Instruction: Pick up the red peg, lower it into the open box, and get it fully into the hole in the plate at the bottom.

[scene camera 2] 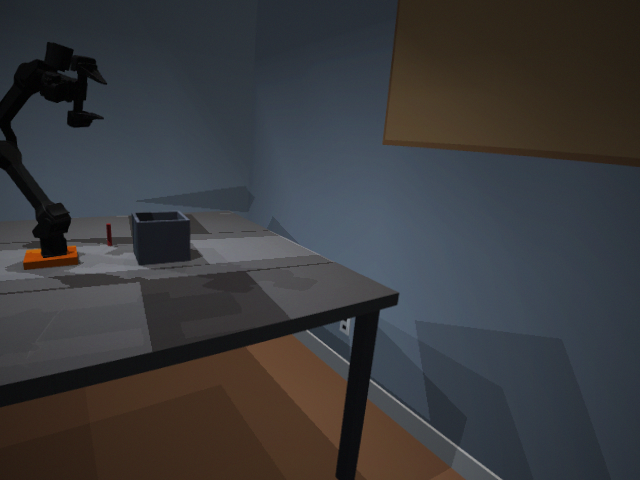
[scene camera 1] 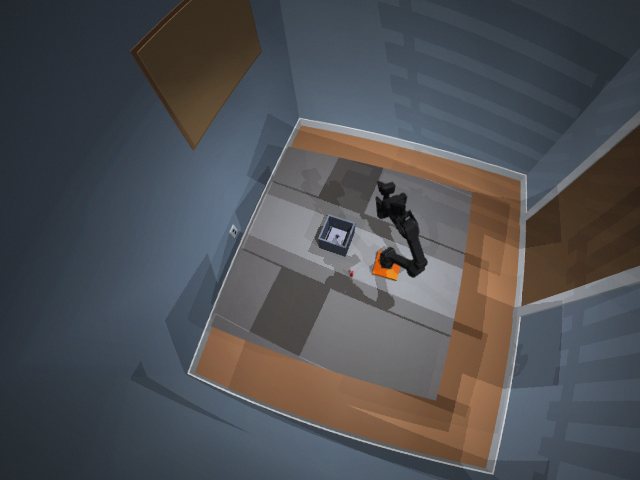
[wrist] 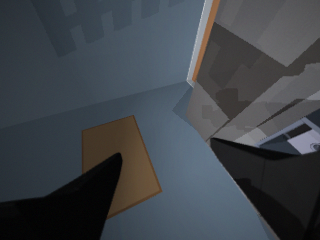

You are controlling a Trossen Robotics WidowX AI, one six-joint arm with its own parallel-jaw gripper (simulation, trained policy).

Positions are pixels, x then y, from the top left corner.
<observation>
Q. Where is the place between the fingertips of my gripper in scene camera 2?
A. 104, 101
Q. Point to a dark box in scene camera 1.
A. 331, 221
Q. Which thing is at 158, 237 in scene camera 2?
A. A dark box.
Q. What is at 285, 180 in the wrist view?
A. My gripper.
</observation>
